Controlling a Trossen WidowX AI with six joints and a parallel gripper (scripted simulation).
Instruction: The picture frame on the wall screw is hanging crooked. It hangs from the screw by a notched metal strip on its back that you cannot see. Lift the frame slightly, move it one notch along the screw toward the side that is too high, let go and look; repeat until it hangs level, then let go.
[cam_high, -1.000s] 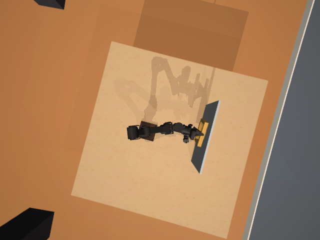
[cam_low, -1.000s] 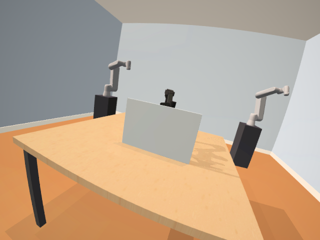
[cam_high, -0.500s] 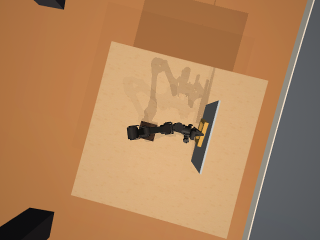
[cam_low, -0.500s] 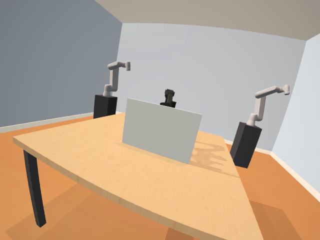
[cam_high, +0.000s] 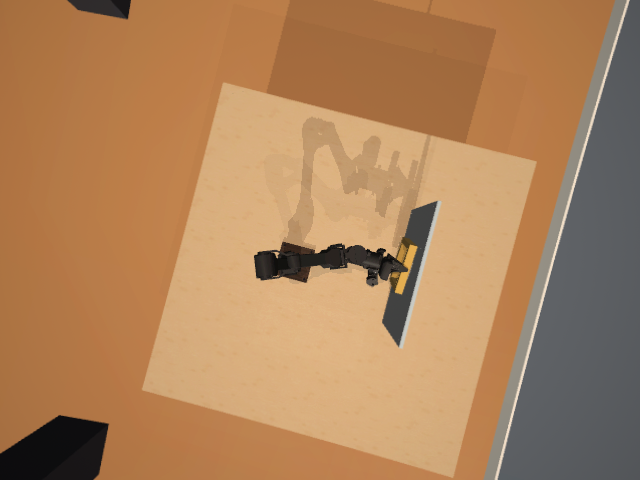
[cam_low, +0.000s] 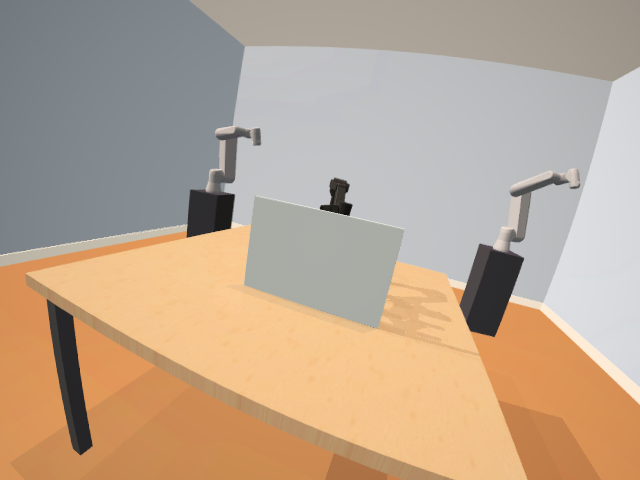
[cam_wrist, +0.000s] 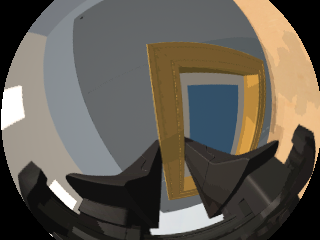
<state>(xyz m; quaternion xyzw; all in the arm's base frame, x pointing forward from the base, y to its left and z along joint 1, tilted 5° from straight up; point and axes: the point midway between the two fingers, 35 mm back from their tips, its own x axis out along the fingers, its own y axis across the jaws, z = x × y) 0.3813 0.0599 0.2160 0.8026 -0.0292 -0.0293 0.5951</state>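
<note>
Now: the picture frame 50 mm below my gripper tip and 10 mm to the left of it. Round my gripper tip: grey wall panel 70 mm below, 10 mm ahead.
</note>
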